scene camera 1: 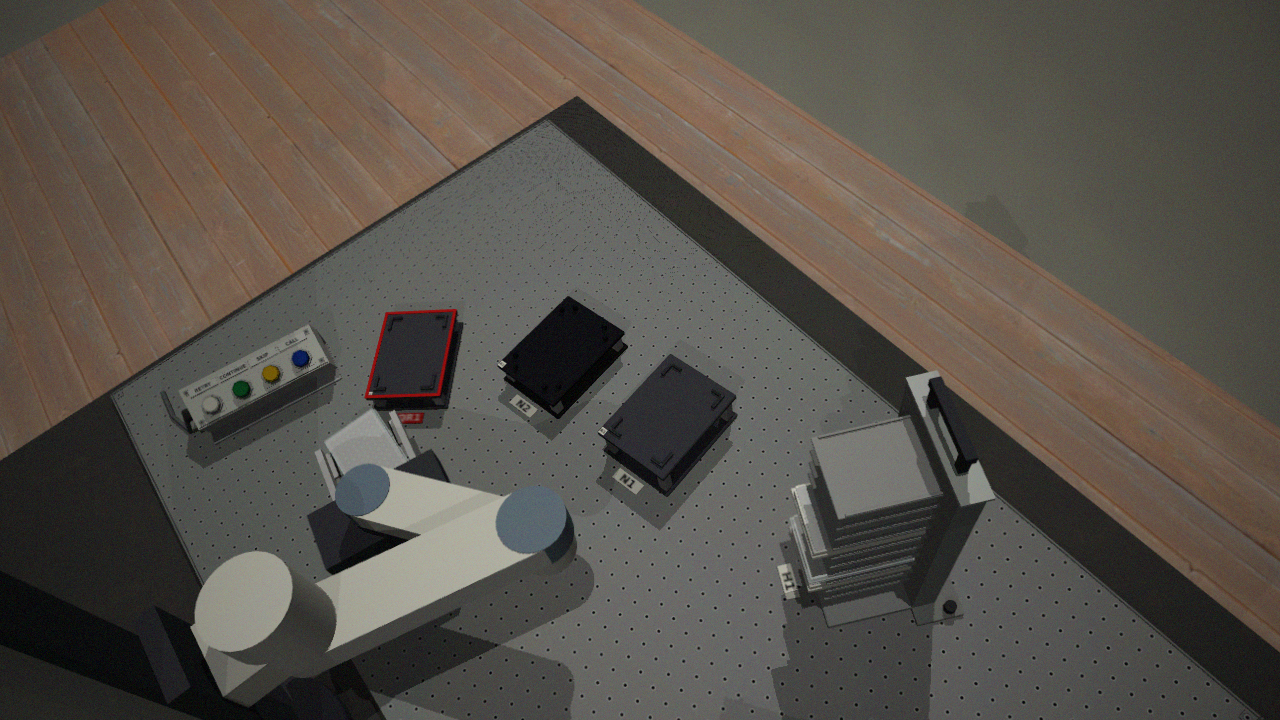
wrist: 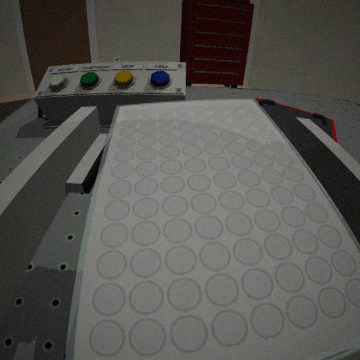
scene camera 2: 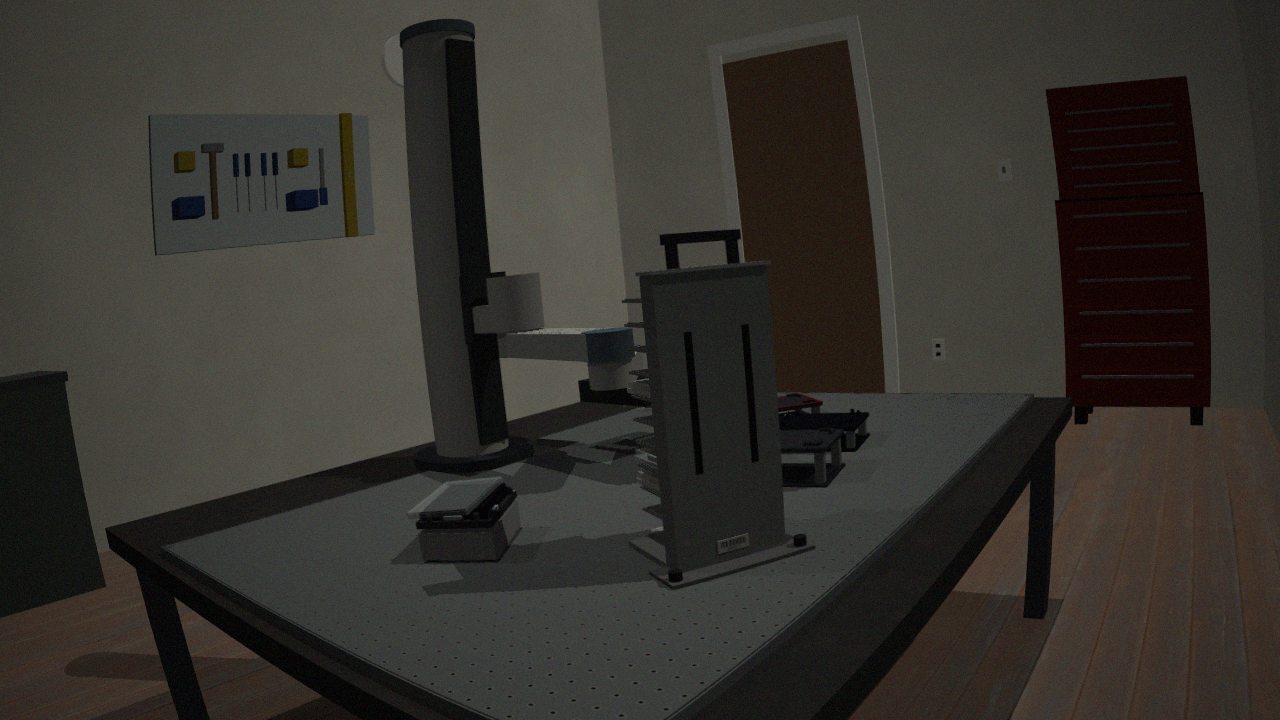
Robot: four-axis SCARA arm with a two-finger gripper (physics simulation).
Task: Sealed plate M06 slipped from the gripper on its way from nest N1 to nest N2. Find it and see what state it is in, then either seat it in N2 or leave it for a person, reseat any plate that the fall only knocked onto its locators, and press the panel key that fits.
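Frame: origin at the arm's base, x ahead, y left, z up, level; metres.
Where they show: gripper, fingertip midpoint: [scene camera 1: 357,434] [wrist: 197,125]; arm's base, origin of the base link: [scene camera 2: 473,458].
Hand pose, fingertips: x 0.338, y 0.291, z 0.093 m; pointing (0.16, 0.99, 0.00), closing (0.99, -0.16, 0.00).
Each offset is from my fingertips to the top centre of the thing. "spot": to the spot under its first point.
My gripper [scene camera 1: 354,433] [wrist: 197,125] is shut on a white-topped sealed plate @[dx -0.005, dy -0.044, dz +0.012 m] [scene camera 1: 371,447] [wrist: 200,225] with a grid of round well marks. It holds the plate level, near the red-rimmed nest; no label on it is readable. Nests N1 @[dx +0.358, dy -0.267, dz -0.015 m] [scene camera 1: 671,420] [scene camera 2: 810,440] and N2 @[dx +0.315, dy -0.059, dz -0.027 m] [scene camera 1: 563,353] bear no plate. The panel @[dx -0.077, dy +0.233, dz +0.004 m] [scene camera 1: 285,365] [wrist: 107,90] has white RETRY, green CONTINUE, yellow SKIP and blue CALL keys. In scene camera 2 another pale plate @[dx +0.138, dy -0.725, dz +0.003 m] [scene camera 2: 465,494] lies tilted on a grey block with a dark top @[spot: dx +0.179, dy -0.761, dz -0.051 m] [scene camera 2: 460,541]. The gripper is mostly hidden there behind the rack.
The red-rimmed nest @[dx +0.136, dy +0.102, dz -0.034 m] [scene camera 1: 411,353] [scene camera 2: 799,401] stands between the panel and N2, bearing no plate; its red label is partly readable. The tall handled rack H1 [scene camera 1: 948,501] [scene camera 2: 716,402] holds several plates on its shelves. The arm's column [scene camera 2: 434,250] stands at the table's edge.
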